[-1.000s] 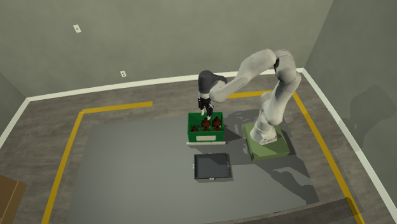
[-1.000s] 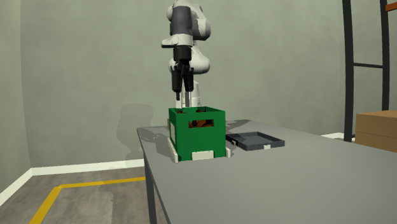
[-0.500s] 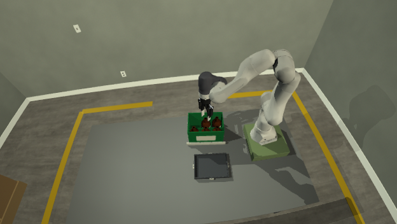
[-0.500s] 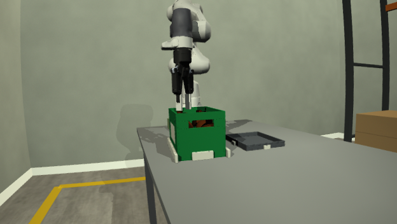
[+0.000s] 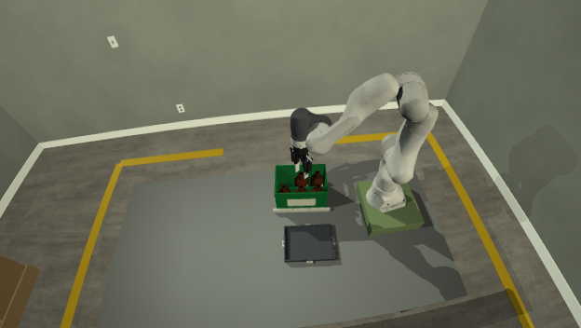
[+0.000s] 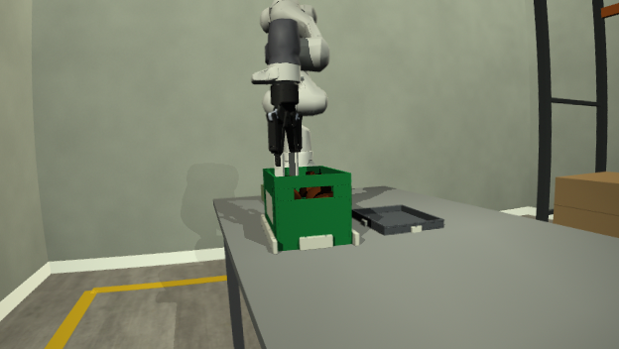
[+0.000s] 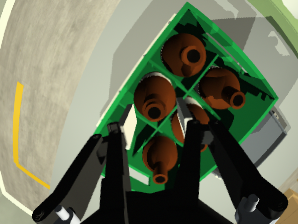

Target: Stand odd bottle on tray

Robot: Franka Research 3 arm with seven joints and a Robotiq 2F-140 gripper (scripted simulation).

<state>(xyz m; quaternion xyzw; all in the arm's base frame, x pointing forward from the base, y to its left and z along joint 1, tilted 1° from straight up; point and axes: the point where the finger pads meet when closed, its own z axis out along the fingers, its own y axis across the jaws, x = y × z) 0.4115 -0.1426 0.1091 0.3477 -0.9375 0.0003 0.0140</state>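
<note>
Now: hand 10 cm above the green crate, 4 cm to the right of it and 1 cm short of it. The rest, counted from my hand: dark grey tray 33 cm to the left, 18 cm below.
</note>
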